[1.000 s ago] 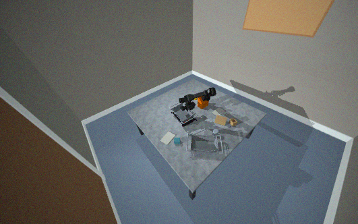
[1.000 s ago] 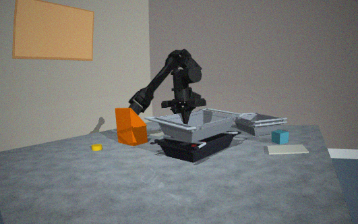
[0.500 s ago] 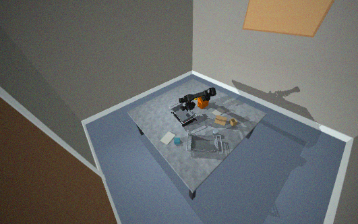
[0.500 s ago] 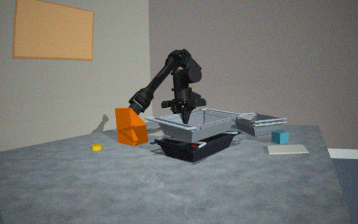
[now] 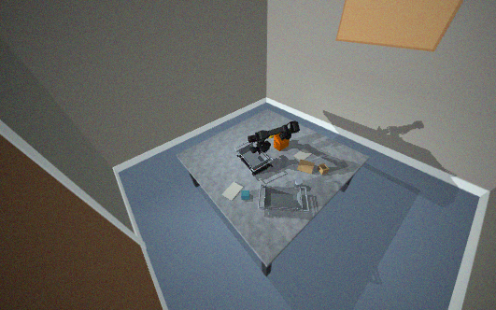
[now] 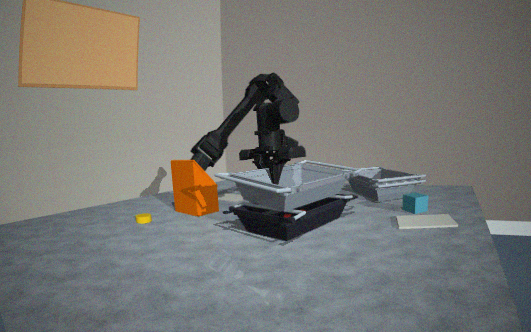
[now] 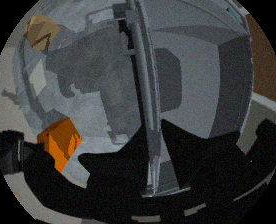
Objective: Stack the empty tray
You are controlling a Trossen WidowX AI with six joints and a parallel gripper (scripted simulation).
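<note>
My gripper tip is 7 cm short of the grey tray, 1 cm to the left of it and 2 cm below it. From my gripper tip the other things lie so: box 31 cm behind, 44 cm to the left, 8 cm below; yellow disc 33 cm behind, 21 cm to the right, 8 cm below; teal cube 34 cm ahead, 21 cm to the left, 7 cm below.
</note>
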